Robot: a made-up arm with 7 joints.
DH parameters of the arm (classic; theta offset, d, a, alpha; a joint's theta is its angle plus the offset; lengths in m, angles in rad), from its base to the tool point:
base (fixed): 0 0 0 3.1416
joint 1: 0 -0.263 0 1.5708
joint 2: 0 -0.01 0 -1.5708
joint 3: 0 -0.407 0 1.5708
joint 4: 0 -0.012 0 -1.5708
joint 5: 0 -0.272 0 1.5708
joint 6: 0 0 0 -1.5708
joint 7: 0 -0.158 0 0
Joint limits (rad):
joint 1: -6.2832..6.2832
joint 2: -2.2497..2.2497
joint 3: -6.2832..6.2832
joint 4: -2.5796..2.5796
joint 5: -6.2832..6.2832
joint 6: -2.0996..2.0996
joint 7: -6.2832..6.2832
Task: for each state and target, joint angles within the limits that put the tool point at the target. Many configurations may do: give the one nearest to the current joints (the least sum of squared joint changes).
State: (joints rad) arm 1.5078 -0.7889 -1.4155 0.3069 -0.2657 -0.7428 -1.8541
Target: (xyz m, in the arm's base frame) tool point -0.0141 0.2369 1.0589
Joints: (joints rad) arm 1.5030 -0.3261 -1.4034 0.1656 -0.2887 -0.3583 -1.8541
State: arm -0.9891 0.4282 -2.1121 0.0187 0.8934 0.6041 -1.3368
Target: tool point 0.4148 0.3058 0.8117
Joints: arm -0.5935 0.5621 -2.0075 -0.3073 1.0815 1.2231 -1.3368
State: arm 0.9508 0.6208 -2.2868 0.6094 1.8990 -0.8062 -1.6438
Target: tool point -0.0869 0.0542 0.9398
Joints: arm 0.7975 0.3143 -2.7771 0.8072 1.8889 -1.0994 -1.6438
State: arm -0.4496 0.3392 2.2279 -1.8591 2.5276 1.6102 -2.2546
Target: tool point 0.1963 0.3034 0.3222
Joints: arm -0.3257 0.7218 2.5187 -1.7113 2.6204 1.3956 -2.2546
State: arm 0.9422 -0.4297 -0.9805 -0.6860 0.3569 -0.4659 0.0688
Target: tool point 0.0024 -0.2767 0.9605
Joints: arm 0.4746 0.4321 -1.0117 -0.5723 0.3660 -0.6901 0.0688
